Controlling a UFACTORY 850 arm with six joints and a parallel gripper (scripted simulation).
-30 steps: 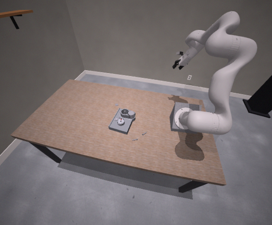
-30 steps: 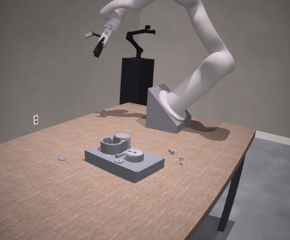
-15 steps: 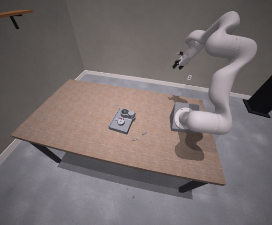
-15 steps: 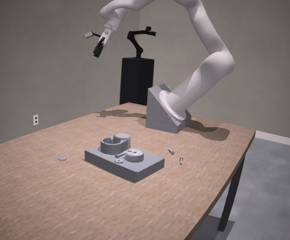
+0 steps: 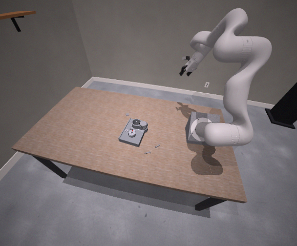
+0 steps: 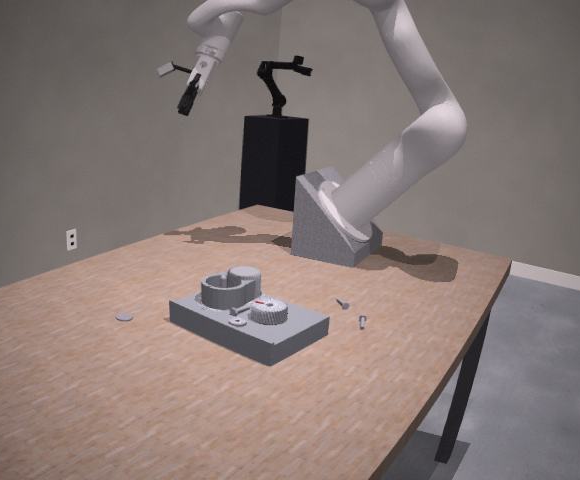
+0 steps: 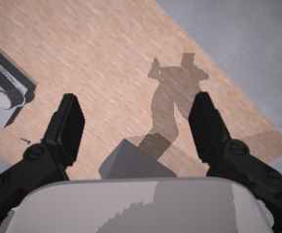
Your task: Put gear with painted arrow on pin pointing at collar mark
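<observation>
Now: the grey toothed gear 27 cm ahead of my hand, 55 cm to the left of it and 31 cm below it. From my hand the other things lie so: bolt 30 cm ahead, 50 cm to the left, 32 cm below; then washer 33 cm ahead, 53 cm to the left, 32 cm below.
</observation>
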